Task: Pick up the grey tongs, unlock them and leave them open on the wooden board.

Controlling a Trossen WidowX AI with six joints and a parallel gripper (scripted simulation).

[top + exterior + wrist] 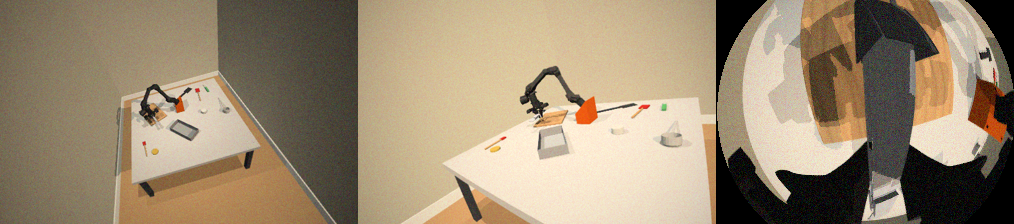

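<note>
Now: the wooden board 16 cm behind my gripper tip, 1 cm to the right of it and 6 cm below it. The rest, counted from my gripper tip: grey roasting tin (31 cm ahead, 28 cm to the left, 4 cm below); red spatula (24 cm behind, 69 cm to the left, 6 cm below); black spatula (35 cm behind, 51 cm to the left, 6 cm below).
</note>
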